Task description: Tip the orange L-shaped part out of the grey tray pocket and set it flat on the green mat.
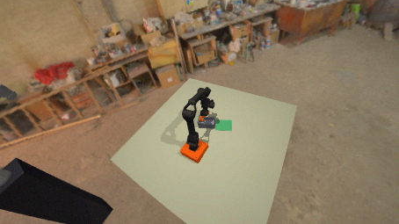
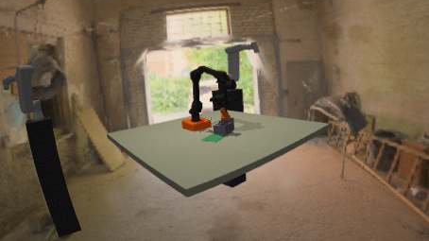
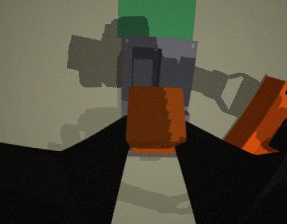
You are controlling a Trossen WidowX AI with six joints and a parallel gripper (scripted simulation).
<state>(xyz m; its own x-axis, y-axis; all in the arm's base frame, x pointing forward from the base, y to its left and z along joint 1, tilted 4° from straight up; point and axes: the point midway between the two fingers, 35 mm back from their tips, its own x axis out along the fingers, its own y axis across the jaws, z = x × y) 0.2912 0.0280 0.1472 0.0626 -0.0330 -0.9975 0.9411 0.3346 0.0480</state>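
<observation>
The green mat lies 160 mm below my gripper tip, 140 mm to the right of it and 40 mm ahead of it. Also, from my gripper tip: orange L-shaped part: 30 mm below, 20 mm to the left, 20 mm behind.
</observation>
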